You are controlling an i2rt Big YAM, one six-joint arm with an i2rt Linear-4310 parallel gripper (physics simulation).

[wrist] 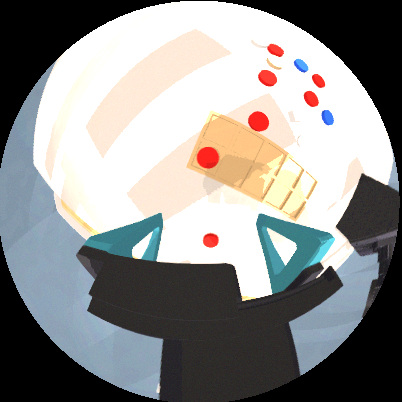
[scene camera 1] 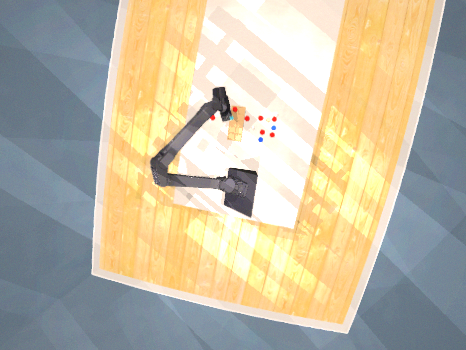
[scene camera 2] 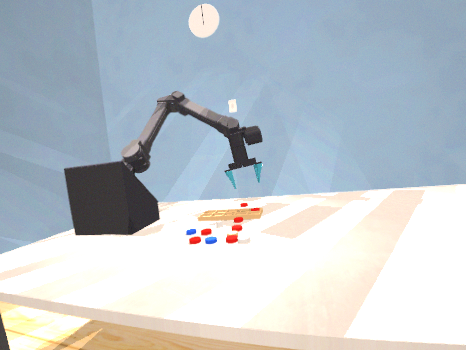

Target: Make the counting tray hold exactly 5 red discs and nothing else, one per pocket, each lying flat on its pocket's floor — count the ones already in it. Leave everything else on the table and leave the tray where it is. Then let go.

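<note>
The wooden counting tray (scene camera 1: 242, 114) (scene camera 2: 230, 217) (wrist: 227, 131) has two rows of pockets. One red disc (scene camera 1: 235, 109) (scene camera 2: 255, 209) (wrist: 208, 157) lies in an end corner pocket. A lone red disc (scene camera 1: 212, 118) (scene camera 2: 244, 205) (wrist: 210, 240) lies on the table on one side of the tray. Another red disc (scene camera 1: 247, 118) (scene camera 2: 238, 219) (wrist: 258, 121) lies close beside the tray's opposite long side. Several more red discs (scene camera 1: 260, 118) (scene camera 2: 237, 228) (wrist: 267, 78) lie farther out on that side. My gripper (scene camera 2: 247, 185) (wrist: 211, 218) is open and empty, high above the table; in the wrist view the lone disc shows between its fingers.
Blue discs (scene camera 1: 273, 128) (scene camera 2: 211, 240) (wrist: 301, 65) lie among the farther red ones. A white disc (scene camera 2: 243, 240) and a cream disc (wrist: 274, 63) lie near them. A small pale block (wrist: 294, 116) lies beside the tray. The arm's black base (scene camera 1: 242, 197) (scene camera 2: 100, 200) stands on the table.
</note>
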